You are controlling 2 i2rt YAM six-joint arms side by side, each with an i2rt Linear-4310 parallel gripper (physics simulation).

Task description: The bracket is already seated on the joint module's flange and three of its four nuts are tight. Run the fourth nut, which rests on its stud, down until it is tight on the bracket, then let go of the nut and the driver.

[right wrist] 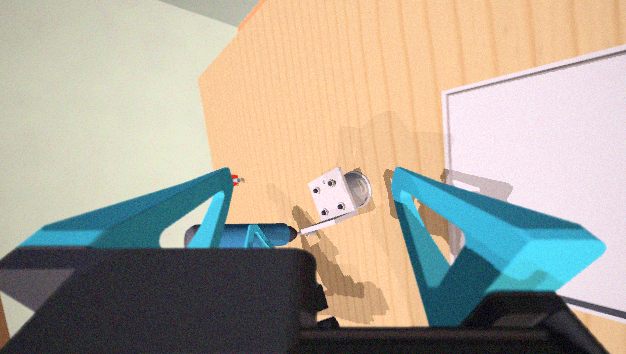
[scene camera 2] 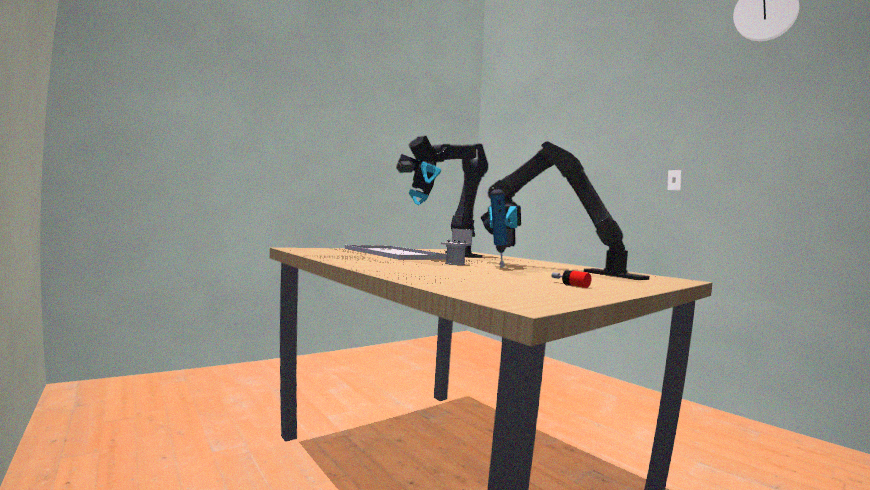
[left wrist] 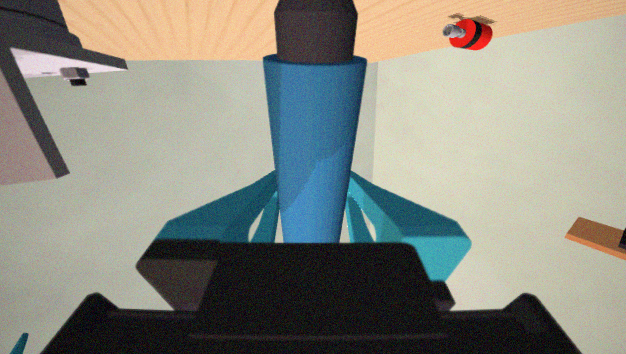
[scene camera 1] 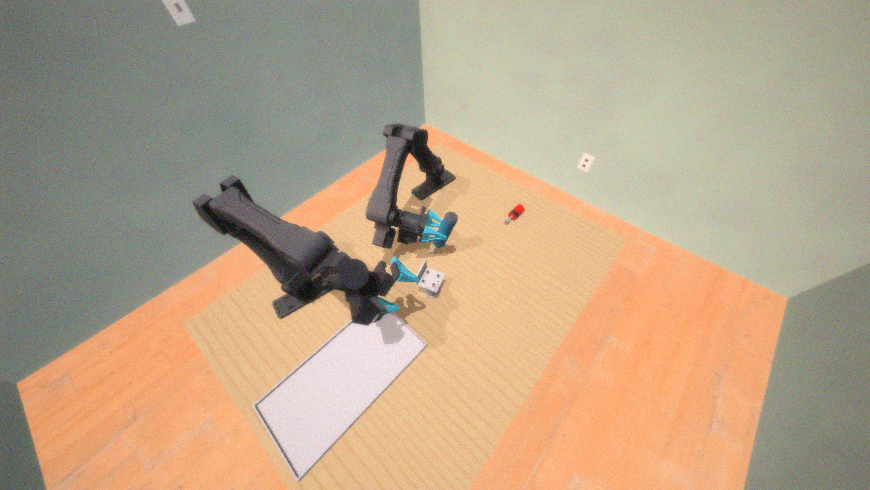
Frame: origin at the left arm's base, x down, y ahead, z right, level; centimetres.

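Seen in the pictures: left gripper, fingertip midpoint: (right wrist: 247, 229) (scene camera 2: 498, 222) (left wrist: 312, 177) (scene camera 1: 447, 232); right gripper, fingertip midpoint: (right wrist: 312, 176) (scene camera 2: 422, 193) (scene camera 1: 408, 294); left arm's base at its link origin: (scene camera 2: 615, 275) (scene camera 1: 433, 185); right arm's base at its link origin: (scene camera 1: 306, 294).
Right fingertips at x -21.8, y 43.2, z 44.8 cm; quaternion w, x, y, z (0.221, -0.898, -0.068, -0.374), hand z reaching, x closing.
Observation:
Pixels of each thing's top centre, then the offset from my right fingertips to it.
- round joint module at its top centre: (right wrist: 326, 198) (scene camera 2: 456, 240) dx +14.3, dy -6.4, dz -12.1 cm
- nut at its top centre: (left wrist: 76, 79) dx +14.6, dy -5.6, dz -14.4 cm
- blue driver at its top centre: (left wrist: 322, 304) (right wrist: 188, 262) (scene camera 1: 442, 210) (scene camera 2: 502, 190) dx -1.6, dy -13.9, dz -23.6 cm
- red-and-black tool at its top centre: (left wrist: 462, 47) (scene camera 2: 570, 270) (scene camera 1: 514, 211) dx +18.3, dy -8.8, dz -55.5 cm
- flat white tray at its top centre: (scene camera 1: 344, 372) (scene camera 2: 394, 249) dx +20.2, dy -2.1, dz +22.7 cm
The light grey bracket (scene camera 1: 431, 281) (right wrist: 330, 197) sits on the round joint module (scene camera 2: 455, 254) (right wrist: 363, 187). Four small dark nuts show on its plate in the right wrist view. I cannot tell which is the fourth or how tight each is. One nut (left wrist: 74, 73) shows side-on at the plate in the left wrist view. My left gripper (scene camera 1: 438, 230) (left wrist: 312, 177) is shut on the blue driver (scene camera 2: 499, 220) (left wrist: 315, 115) (right wrist: 227, 235), holding it upright beside the bracket, tip down. My right gripper (scene camera 1: 406, 294) (scene camera 2: 427, 188) (right wrist: 312, 176) is open and empty, above and beside the bracket.
A red-and-black tool (scene camera 1: 516, 212) (scene camera 2: 578, 278) (left wrist: 470, 35) lies on the table beyond the blue driver, partly hidden in the right wrist view. A flat white tray (scene camera 1: 340, 389) (scene camera 2: 389, 251) (right wrist: 540, 150) lies on the other side of the bracket, near my right gripper.

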